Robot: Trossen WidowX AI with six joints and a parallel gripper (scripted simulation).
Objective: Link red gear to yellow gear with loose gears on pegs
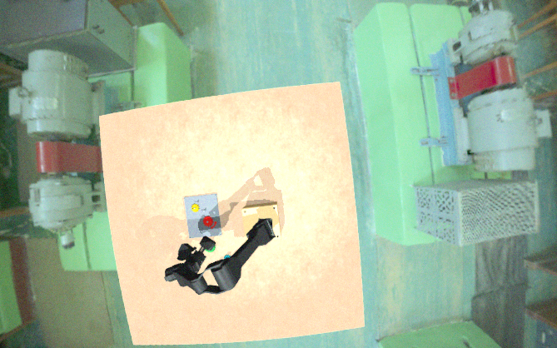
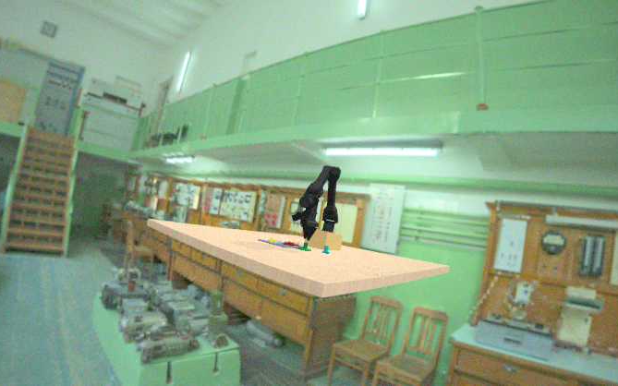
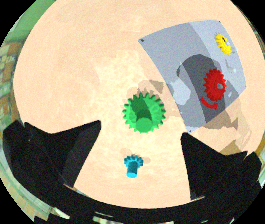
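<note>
My gripper tip is now 4 cm above the green gear. Round my gripper tip: yellow gear 6 cm ahead, 20 cm to the right, 4 cm below; then small blue gear 9 cm behind, 6 cm to the left, 4 cm below; then red gear 13 cm to the right, 4 cm below.
</note>
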